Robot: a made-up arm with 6 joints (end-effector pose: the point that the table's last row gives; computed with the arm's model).
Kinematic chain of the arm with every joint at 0, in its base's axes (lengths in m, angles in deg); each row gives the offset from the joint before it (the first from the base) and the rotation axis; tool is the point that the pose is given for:
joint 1: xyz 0 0 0.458 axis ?
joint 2: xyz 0.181 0 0 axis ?
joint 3: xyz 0 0 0.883 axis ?
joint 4: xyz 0 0 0.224 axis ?
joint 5: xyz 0.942 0 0 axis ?
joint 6: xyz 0.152 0 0 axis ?
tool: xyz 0 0 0
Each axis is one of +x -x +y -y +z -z.
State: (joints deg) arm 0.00 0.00 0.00 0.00 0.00 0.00
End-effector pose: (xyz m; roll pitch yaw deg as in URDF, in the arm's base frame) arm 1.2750 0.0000 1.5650 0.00 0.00 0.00
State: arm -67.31 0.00 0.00 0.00 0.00 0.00
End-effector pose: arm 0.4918 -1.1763 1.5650 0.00 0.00 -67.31
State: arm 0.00 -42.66 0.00 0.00 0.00 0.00
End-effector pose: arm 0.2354 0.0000 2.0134 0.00 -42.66 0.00
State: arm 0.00 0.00 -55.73 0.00 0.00 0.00
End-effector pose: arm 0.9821 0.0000 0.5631 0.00 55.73 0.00
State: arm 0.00 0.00 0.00 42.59 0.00 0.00
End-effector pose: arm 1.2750 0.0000 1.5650 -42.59 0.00 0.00
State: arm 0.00 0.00 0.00 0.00 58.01 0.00
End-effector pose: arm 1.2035 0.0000 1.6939 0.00 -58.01 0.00
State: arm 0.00 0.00 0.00 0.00 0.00 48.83
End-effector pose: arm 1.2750 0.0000 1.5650 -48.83 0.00 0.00
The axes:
joint 1: +z
joint 2: +y
joint 3: -y
joint 4: -x
joint 5: -y
joint 6: -x

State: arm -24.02 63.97 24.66 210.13 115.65 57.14
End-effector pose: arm 1.5423 -0.7626 0.3720 -32.85 19.21 -175.39
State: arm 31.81 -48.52 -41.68 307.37 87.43 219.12
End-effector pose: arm 0.4238 0.1209 1.4698 -122.47 -37.40 -60.19
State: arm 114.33 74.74 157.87 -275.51 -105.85 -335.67
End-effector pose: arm -0.2514 0.9093 1.6095 -31.46 16.39 27.86
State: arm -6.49 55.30 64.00 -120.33 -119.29 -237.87
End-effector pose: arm 1.7225 -0.0808 1.3795 -55.92 -21.18 119.67
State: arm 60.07 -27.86 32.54 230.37 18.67 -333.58
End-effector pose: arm 0.1008 0.1000 2.2782 120.17 -46.29 39.17
